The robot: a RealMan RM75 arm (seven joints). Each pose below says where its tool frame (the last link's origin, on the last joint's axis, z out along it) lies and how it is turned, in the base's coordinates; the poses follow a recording.
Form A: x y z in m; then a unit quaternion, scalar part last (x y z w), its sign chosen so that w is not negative.
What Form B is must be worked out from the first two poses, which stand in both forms.
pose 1, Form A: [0.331 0.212 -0.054 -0.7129 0.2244 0.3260 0.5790]
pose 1, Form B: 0.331 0.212 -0.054; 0.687 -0.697 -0.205; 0.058 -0.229 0.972; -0.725 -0.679 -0.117
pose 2, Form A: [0.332 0.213 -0.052 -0.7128 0.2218 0.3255 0.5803]
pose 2, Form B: 0.332 0.213 -0.052; 0.690 -0.694 -0.207; 0.062 -0.228 0.972; -0.721 -0.683 -0.115
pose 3, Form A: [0.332 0.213 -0.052 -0.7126 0.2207 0.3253 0.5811]
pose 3, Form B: 0.332 0.213 -0.052; 0.691 -0.693 -0.207; 0.064 -0.227 0.972; -0.720 -0.685 -0.113
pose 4, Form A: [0.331 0.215 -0.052 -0.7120 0.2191 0.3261 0.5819]
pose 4, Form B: 0.331 0.215 -0.052; 0.691 -0.692 -0.209; 0.068 -0.227 0.972; -0.719 -0.686 -0.110
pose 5, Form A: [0.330 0.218 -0.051 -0.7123 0.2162 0.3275 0.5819]
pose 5, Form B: 0.330 0.218 -0.051; 0.692 -0.689 -0.215; 0.073 -0.229 0.971; -0.718 -0.687 -0.108
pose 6, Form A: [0.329 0.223 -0.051 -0.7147 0.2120 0.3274 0.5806]
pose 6, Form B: 0.329 0.223 -0.051; 0.696 -0.683 -0.222; 0.077 -0.236 0.969; -0.714 -0.691 -0.111
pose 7, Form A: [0.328 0.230 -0.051 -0.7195 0.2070 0.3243 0.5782]
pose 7, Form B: 0.328 0.230 -0.051; 0.704 -0.673 -0.227; 0.077 -0.246 0.966; -0.706 -0.698 -0.121
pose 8, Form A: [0.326 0.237 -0.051 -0.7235 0.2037 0.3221 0.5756]
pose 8, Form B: 0.326 0.237 -0.051; 0.710 -0.666 -0.232; 0.076 -0.254 0.964; -0.701 -0.702 -0.130
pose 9, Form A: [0.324 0.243 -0.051 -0.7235 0.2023 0.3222 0.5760]
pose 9, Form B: 0.324 0.243 -0.051; 0.711 -0.664 -0.233; 0.078 -0.255 0.964; -0.699 -0.703 -0.129
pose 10, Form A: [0.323 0.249 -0.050 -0.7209 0.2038 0.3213 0.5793]
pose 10, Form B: 0.323 0.249 -0.050; 0.710 -0.666 -0.227; 0.078 -0.246 0.966; -0.699 -0.704 -0.122
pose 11, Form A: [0.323 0.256 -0.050 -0.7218 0.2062 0.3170 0.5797]
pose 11, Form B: 0.323 0.256 -0.050; 0.714 -0.665 -0.219; 0.070 -0.243 0.968; -0.697 -0.706 -0.127
